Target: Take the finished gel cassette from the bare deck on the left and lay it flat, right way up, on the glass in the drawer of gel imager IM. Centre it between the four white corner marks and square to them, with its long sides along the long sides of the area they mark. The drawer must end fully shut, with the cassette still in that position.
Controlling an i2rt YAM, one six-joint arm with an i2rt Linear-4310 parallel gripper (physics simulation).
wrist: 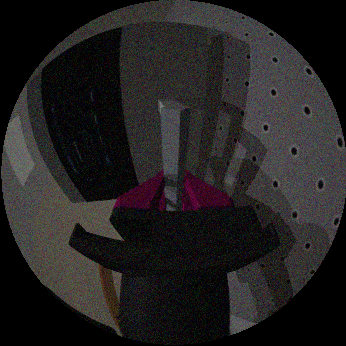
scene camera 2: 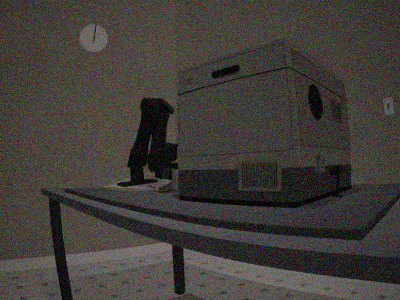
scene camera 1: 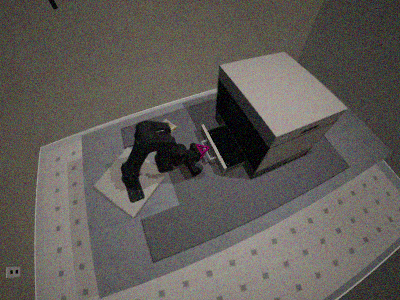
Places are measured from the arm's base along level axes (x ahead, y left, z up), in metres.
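Pixels of known places: gripper, fingertip midpoint: (scene camera 1: 208,147); arm's base, link origin: (scene camera 2: 137,183) (scene camera 1: 132,182).
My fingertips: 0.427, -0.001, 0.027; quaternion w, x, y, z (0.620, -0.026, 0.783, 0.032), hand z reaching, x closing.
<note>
Ahead of a thing's pixels: the offset from my fingertips to its top centre, as dx, dy, dz. "pt": to the spot under its first point. Level surfaces: height alone.
Gel imager IM (scene camera 1: 282,95) (scene camera 2: 235,120) is a large pale box on the table. Its drawer {pt +0.022, -0.029, +0.041} (scene camera 1: 215,146) (wrist: 150,75) stands partly open, with a dark inside; I cannot make out the glass or corner marks. My gripper (scene camera 1: 202,150) (wrist: 173,172), with magenta fingertips, is shut on the drawer's pale handle {pt -0.019, -0.067, +0.012} (scene camera 1: 211,158) (wrist: 171,135) in front of the drawer panel. The imager hides my gripper in scene camera 2. A small pale and yellowish object {-0.149, +0.261, -0.040} (scene camera 1: 171,125) shows behind the arm; I cannot tell whether it is the cassette.
The black arm (scene camera 1: 145,137) (scene camera 2: 142,135) stands on a pale base plate (scene camera 1: 134,209) left of the imager. A darker mat {dz -0.046} (scene camera 1: 200,225) lies under the imager and along the table's front. A wall clock (scene camera 2: 93,38) hangs behind.
</note>
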